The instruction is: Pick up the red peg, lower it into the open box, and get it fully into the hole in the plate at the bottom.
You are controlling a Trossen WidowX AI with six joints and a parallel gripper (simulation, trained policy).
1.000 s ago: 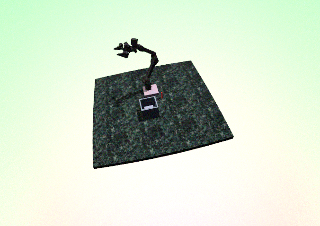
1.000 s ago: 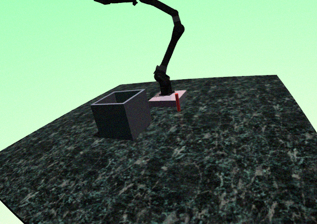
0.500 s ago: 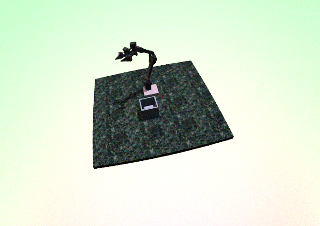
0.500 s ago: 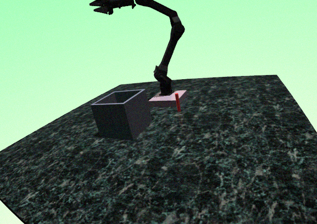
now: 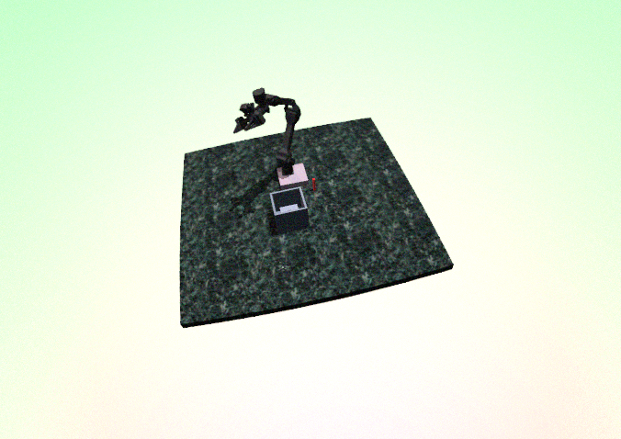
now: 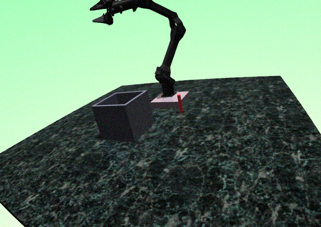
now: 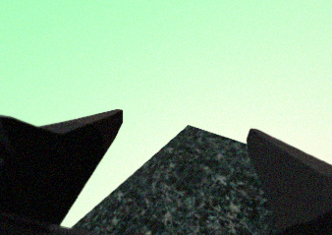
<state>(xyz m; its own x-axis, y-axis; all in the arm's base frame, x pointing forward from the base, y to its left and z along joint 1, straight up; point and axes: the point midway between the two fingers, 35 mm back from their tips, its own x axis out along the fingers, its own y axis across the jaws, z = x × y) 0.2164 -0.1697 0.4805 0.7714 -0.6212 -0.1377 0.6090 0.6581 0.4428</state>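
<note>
My gripper tip is now 47 cm above the red peg, 32 cm to the right of it and 9 cm past it. From my gripper tip the other things lie so: pale plate (46 cm below, 18 cm to the left, 11 cm ahead).
</note>
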